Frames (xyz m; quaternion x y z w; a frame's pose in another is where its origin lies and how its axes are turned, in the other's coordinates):
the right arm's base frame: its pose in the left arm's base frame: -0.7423 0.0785 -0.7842 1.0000 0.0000 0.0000 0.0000
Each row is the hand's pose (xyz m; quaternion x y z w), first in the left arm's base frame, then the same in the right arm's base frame.
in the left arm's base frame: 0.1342 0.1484 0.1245 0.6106 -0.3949 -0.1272 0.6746
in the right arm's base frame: 0.8765 -0.0699 -0.9087 -0.6746 -0.1272 0.3949 0.6106
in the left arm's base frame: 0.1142 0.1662 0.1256 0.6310 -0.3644 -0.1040 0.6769
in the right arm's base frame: 0.8565 -0.0877 -0.9098 -0.6769 -0.1040 0.3644 0.6310
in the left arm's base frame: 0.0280 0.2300 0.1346 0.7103 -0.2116 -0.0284 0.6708
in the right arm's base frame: 0.7703 -0.1515 -0.9188 -0.6708 -0.0284 0.2116 0.7103
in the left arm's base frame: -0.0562 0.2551 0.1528 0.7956 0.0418 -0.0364 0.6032
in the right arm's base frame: 0.6861 -0.1766 -0.9370 -0.6032 -0.0364 -0.0418 0.7956
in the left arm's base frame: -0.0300 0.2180 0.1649 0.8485 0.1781 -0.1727 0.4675
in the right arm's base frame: 0.7123 -0.1395 -0.9491 -0.4675 -0.1727 -0.1781 0.8485
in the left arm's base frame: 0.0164 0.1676 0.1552 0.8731 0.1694 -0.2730 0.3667
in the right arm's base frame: 0.7587 -0.0891 -0.9394 -0.3667 -0.2730 -0.1694 0.8731
